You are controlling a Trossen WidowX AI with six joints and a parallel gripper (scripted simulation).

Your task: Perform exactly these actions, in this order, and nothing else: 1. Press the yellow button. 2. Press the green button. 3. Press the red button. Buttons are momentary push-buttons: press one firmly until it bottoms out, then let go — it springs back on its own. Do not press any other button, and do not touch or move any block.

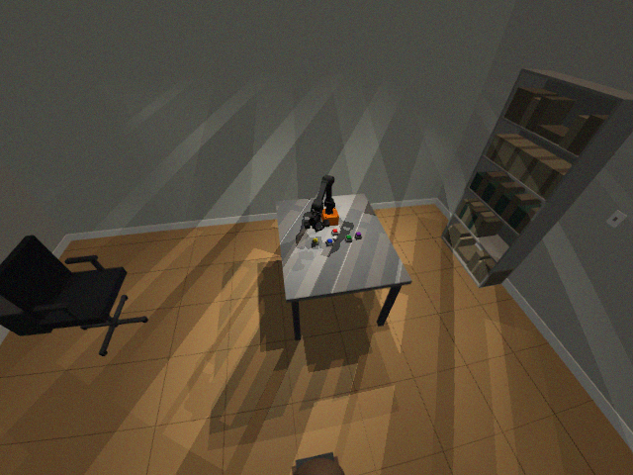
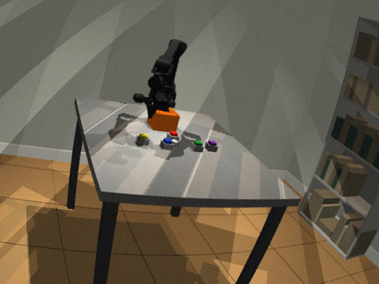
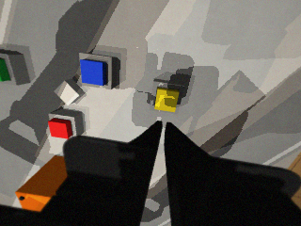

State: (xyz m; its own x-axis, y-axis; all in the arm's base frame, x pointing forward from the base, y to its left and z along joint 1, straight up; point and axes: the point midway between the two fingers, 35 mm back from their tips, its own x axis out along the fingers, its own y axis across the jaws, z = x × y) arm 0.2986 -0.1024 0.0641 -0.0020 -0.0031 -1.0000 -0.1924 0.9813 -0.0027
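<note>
Right now the green button is 26 cm to the left of my gripper tip, 9 cm below it and 5 cm behind it. From my gripper tip the other things lie so: blue button 11 cm to the left, 9 cm below; then white block 16 cm to the left, 11 cm below, 6 cm behind; then yellow button 9 cm below, 1 cm to the right.
</note>
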